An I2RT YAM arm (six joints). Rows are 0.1 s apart.
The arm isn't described. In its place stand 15 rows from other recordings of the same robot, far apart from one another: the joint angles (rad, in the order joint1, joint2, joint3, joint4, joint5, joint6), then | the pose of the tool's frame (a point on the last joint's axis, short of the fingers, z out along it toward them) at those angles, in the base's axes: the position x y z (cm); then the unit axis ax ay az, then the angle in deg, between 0 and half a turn.
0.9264, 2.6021, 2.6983, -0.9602, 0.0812, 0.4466 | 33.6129 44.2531 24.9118 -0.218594 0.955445 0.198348 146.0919
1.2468, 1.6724, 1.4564, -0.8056, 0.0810, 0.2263 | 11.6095 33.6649 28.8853 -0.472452 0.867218 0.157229 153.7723
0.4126, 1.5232, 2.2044, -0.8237, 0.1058, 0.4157 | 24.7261 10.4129 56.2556 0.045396 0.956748 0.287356 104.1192
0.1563, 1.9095, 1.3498, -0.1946, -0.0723, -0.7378 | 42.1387 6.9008 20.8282 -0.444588 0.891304 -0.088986 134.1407
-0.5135, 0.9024, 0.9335, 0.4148, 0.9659, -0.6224 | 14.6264 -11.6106 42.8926 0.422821 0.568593 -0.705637 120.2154
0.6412, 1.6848, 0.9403, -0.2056, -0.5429, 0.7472 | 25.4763 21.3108 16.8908 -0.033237 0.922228 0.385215 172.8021
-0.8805, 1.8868, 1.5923, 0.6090, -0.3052, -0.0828 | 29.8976 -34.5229 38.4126 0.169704 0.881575 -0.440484 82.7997
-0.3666, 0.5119, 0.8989, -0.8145, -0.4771, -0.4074 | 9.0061 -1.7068 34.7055 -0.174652 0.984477 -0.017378 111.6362
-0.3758, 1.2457, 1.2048, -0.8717, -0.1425, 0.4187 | 23.4173 -8.6958 32.7187 0.363178 0.928414 0.078414 142.5713
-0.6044, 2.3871, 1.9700, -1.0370, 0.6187, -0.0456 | 37.7184 -28.5581 14.7624 -0.279582 -0.910037 0.306050 174.9098
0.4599, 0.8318, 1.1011, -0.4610, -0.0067, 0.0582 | 15.2212 7.5661 41.0775 -0.197713 0.957569 0.209695 104.1984
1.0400, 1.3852, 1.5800, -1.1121, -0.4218, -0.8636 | 12.1462 23.5718 39.4716 -0.830255 0.505125 0.235638 145.6646
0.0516, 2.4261, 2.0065, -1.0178, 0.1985, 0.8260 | 48.1654 1.7846 13.3733 0.383018 0.921682 -0.061646 168.2865
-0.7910, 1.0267, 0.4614, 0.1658, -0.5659, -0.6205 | 16.7012 -14.1747 21.8335 -0.102921 0.974182 -0.200940 112.5948
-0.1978, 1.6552, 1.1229, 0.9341, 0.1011, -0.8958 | 37.6308 -7.9084 34.6709 -0.207568 0.742257 -0.637158 91.6295
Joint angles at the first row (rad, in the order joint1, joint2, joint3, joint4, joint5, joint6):
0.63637, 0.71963, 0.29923, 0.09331, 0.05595, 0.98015
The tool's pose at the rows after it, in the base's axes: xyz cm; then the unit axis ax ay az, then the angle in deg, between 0 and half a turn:
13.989 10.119 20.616 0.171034 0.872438 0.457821 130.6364
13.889 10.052 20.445 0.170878 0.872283 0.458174 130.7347
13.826 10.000 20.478 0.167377 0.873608 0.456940 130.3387
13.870 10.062 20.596 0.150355 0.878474 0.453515 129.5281
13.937 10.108 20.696 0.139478 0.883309 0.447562 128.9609
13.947 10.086 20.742 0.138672 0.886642 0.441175 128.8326
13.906 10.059 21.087 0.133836 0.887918 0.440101 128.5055
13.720 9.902 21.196 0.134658 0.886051 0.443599 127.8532
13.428 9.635 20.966 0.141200 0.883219 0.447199 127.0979
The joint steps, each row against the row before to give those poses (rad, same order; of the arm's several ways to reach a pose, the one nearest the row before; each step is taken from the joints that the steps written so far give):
-0.00127, -0.00589, -0.01191, 0.02271, -0.01292, 0.01073
-0.00002, -0.00651, -0.00794, 0.00094, -0.00160, 0.00089
0.00011, -0.00681, -0.00096, -0.00348, 0.00180, -0.00958
0.00007, 0.00332, 0.00382, 0.00325, -0.00638, -0.03495
-0.00019, 0.00497, 0.00615, -0.00396, -0.00013, -0.02581
0.00001, 0.00001, 0.00534, -0.01367, 0.00669, -0.00755
0.00003, -0.00802, 0.01142, -0.01726, -0.00059, -0.01069
-0.00002, -0.02036, -0.00473, -0.00288, 0.00444, -0.00128
-0.00002, -0.02850, -0.01992, 0.00540, 0.01165, 0.00618

